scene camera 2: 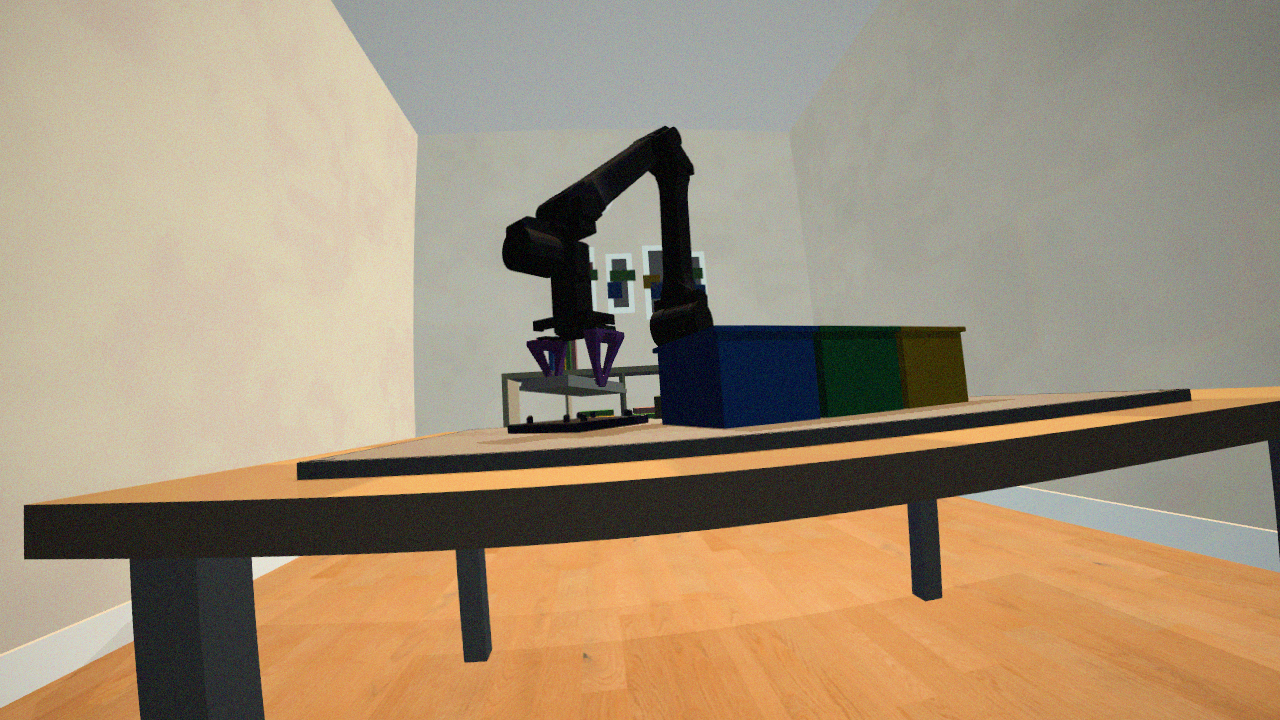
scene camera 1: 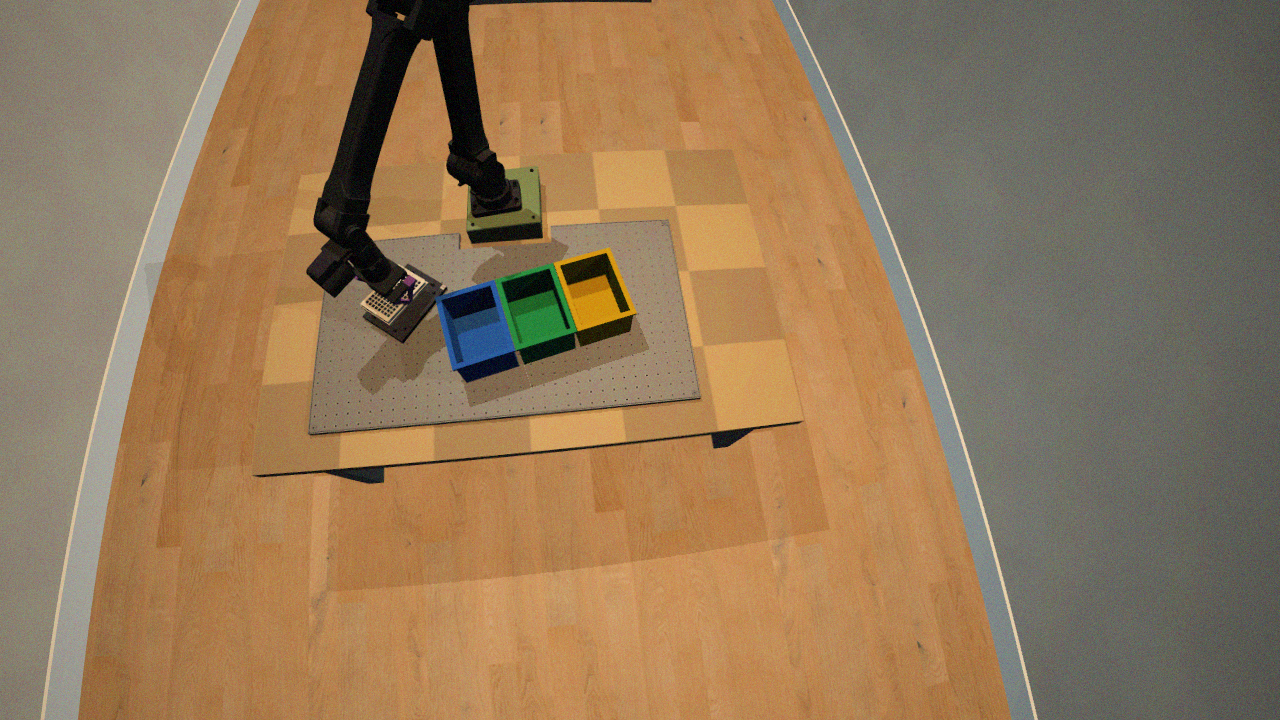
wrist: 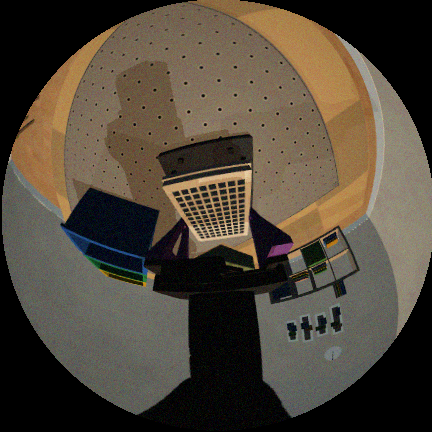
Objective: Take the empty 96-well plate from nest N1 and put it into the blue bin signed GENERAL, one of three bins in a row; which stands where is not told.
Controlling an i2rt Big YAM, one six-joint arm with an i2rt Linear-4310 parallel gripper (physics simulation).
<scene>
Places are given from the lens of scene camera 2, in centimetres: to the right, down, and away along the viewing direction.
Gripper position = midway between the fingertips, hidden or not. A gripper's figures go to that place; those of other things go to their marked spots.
my gripper (scene camera 2: pixel 577 388): -9, 4, 61
pale 96-well plate (scene camera 2: pixel 571 385): -8, 3, 54
</scene>
